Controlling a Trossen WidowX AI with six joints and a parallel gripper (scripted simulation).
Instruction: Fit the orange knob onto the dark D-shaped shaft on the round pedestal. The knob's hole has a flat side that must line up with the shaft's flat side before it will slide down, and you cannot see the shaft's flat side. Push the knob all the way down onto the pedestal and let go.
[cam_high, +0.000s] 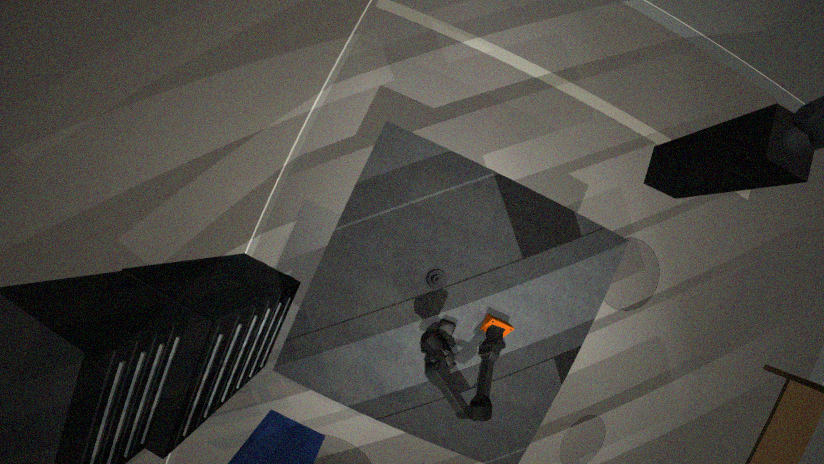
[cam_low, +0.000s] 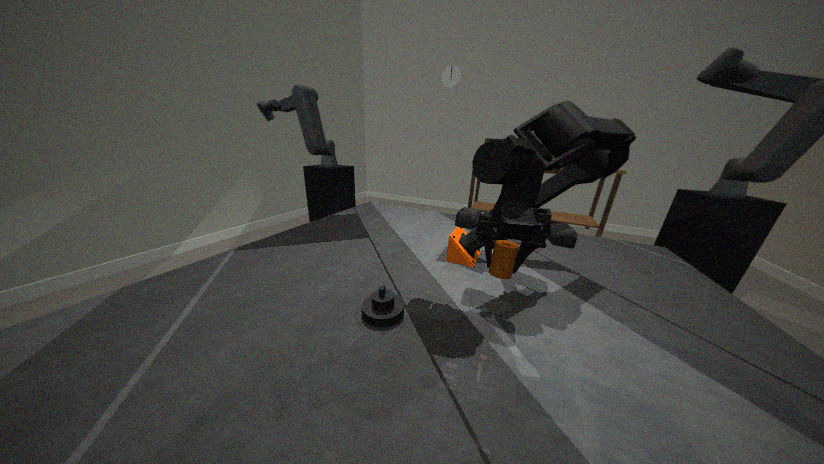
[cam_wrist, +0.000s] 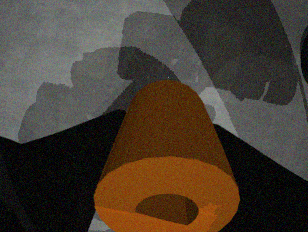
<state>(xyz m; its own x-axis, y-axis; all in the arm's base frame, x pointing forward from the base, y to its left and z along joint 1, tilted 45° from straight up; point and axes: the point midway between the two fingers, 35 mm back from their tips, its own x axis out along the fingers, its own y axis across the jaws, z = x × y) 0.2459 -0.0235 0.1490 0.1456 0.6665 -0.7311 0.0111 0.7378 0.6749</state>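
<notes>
Right now the dark pedestal is 7 cm ahead of my gripper tip, 21 cm to the right of it and 8 cm below it. Also, from my gripper tip: orange knob: 2 cm above.
</notes>
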